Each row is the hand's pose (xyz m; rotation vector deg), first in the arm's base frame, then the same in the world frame.
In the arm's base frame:
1: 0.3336 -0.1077 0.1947 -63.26 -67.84 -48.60
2: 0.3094 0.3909 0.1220 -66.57 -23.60 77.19
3: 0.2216 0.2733 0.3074 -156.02 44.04 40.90
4: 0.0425 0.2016 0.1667 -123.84 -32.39 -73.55
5: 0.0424 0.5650 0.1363 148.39 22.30 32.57
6: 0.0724 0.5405 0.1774 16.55 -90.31 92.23
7: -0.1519 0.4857 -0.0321 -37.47 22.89 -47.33
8: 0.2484 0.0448 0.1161 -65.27 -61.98 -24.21
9: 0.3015 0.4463 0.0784 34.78 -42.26 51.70
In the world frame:
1: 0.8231 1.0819 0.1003 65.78 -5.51 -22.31
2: 0.6725 0.7249 0.4234 70.16 -105.27 60.36
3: 0.8047 0.6905 0.2303 -42.22 -71.82 58.31
4: 0.6062 0.7156 0.1000 0.60 -5.88 -12.08
5: 0.5244 0.4546 0.3411 -55.47 -45.13 -23.69
6: 0.5782 0.4704 0.3344 -120.58 99.74 15.26
7: 0.2959 0.4897 0.2034 55.84 40.31 59.57
8: 0.6901 0.9581 0.1609 73.65 -22.88 -7.29
9: 0.6229 0.6979 0.4663 -156.49 37.73 -37.00

